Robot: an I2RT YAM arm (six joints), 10 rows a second.
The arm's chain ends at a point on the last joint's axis. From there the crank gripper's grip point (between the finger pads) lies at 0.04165 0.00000 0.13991 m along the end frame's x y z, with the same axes.
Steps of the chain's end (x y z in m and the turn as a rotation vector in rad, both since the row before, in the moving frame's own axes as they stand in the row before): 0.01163, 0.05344, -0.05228, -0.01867, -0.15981, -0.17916; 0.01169, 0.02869, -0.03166, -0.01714, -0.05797, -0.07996; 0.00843, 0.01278, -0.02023, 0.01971, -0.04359, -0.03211; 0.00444, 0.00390, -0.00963, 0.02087, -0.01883, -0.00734; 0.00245, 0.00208, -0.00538, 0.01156, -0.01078, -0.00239; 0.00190, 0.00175, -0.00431, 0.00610, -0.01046, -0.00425
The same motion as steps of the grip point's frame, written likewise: -0.01148, 0.05069, -0.04742, -0.01867, -0.15981, -0.17916; 0.00349, 0.02810, -0.02948, -0.01714, -0.05797, -0.07996; 0.00223, 0.00877, -0.01859, 0.01971, -0.04359, -0.03211; 0.00179, 0.00068, -0.00890, 0.02087, -0.01883, -0.00734; 0.00094, 0.00036, -0.00495, 0.01156, -0.01078, -0.00239; 0.00043, 0.00072, -0.00389, 0.00610, -0.01046, -0.00425
